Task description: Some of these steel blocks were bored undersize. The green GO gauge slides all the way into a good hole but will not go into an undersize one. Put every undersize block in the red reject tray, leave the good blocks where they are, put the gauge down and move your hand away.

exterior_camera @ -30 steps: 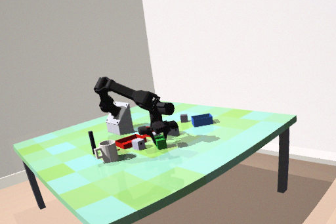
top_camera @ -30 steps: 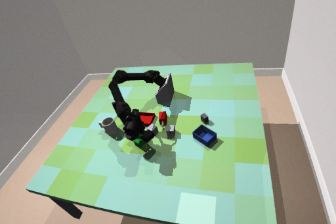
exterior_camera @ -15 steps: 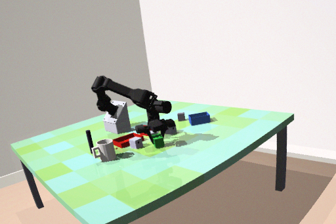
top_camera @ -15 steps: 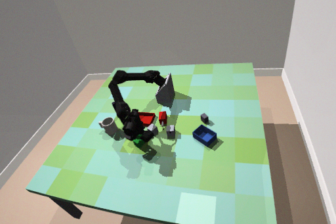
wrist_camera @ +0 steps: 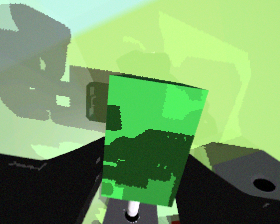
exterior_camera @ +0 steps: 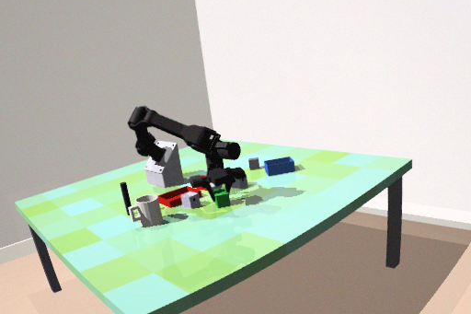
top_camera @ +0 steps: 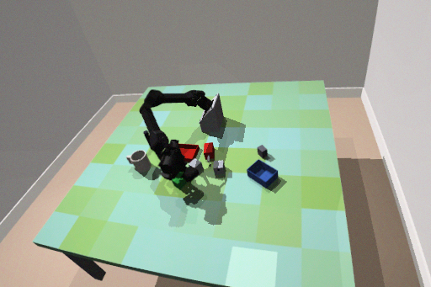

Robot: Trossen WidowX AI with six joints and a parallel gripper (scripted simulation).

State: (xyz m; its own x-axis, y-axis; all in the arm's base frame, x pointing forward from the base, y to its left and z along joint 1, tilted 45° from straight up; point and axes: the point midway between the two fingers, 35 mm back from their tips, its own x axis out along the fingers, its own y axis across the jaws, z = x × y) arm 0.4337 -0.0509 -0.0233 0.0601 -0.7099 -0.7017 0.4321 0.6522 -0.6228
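Right now my gripper tip is 8 cm past the steel block, 15 cm to the right of it and 1 cm below it. From my gripper tip the other things lie so: green GO gauge 1 cm behind, 2 cm above; then mug 5 cm behind, 27 cm to the right, 3 cm above; then red reject tray 17 cm behind, 7 cm to the right.
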